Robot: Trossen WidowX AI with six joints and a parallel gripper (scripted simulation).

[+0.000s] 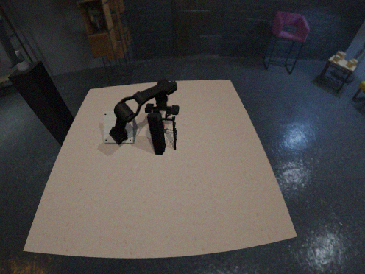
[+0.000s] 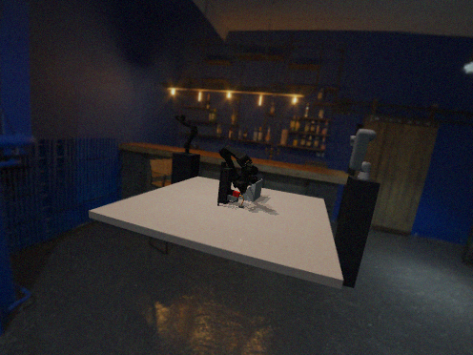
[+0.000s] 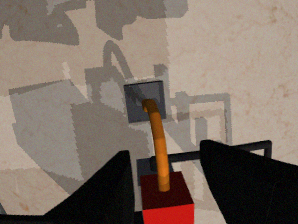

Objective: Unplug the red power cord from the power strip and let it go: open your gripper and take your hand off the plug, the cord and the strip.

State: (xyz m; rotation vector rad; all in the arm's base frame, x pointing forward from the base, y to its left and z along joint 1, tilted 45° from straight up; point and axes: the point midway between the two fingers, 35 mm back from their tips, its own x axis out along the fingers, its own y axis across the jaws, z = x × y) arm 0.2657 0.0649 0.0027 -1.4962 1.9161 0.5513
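My gripper tip is now 1 cm past the red plug and 7 cm to the left of it.
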